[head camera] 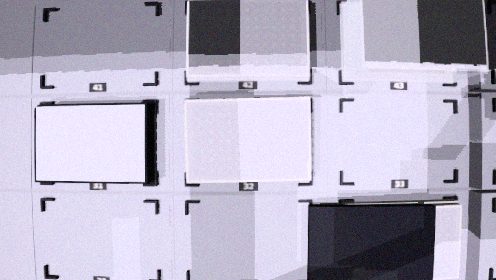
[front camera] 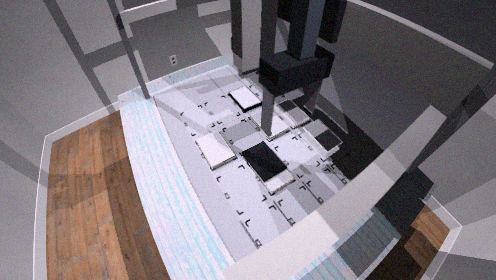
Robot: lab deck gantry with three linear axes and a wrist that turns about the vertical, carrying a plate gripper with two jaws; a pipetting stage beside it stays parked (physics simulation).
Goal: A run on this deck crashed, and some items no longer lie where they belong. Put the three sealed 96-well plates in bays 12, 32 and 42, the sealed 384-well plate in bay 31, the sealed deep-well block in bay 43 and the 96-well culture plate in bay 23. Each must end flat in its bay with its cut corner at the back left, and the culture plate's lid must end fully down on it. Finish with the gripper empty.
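Where they show: gripper, between the fingertips: [front camera: 288, 120]; robot's base, origin of its link: [front camera: 181, 114].
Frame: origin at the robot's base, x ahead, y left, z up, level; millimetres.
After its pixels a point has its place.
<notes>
My gripper [front camera: 290, 122] @(x 358, y 214, z 160 mm) hangs above the deck, jaws wide apart with no plate between them; it does not show in the head view. A dark-bodied plate with a white top [front camera: 245, 97] @(x 69, y 257, z 14 mm) [head camera: 91, 143] @(x 67, y 257, z 14 mm) lies in bay 31. Pale plates lie in bay 32 [head camera: 249, 140] @(x 229, y 259, z 16 mm) and bay 42 [head camera: 272, 37] @(x 253, y 362, z 14 mm). A tall pale block [front camera: 324, 137] @(x 404, y 361, z 42 mm) [head camera: 390, 32] @(x 357, y 356, z 42 mm) stands at bay 43. Another white plate [front camera: 215, 150] @(x 241, y 39, z 14 mm) lies in the front row. At bay 23 a dark lid [front camera: 264, 161] @(x 360, y 147, z 19 mm) [head camera: 370, 240] @(x 350, y 158, z 18 mm) sits shifted left over the white culture plate [front camera: 281, 182] @(x 445, y 150, z 14 mm) [head camera: 447, 230] @(x 437, y 163, z 14 mm). Cut corners are too unclear to read.
The parked pipetting stage [front camera: 246, 40] stands behind the deck, left of the gripper column. A pale frame beam [front camera: 295, 242] @(x 617, y -32, z 400 mm) crosses the near right side in the front view. Black corner brackets and number labels mark bays 41 [head camera: 98, 87] @(x 65, y 318, z 0 mm) and 33 [head camera: 399, 184] @(x 392, y 210, z 0 mm).
</notes>
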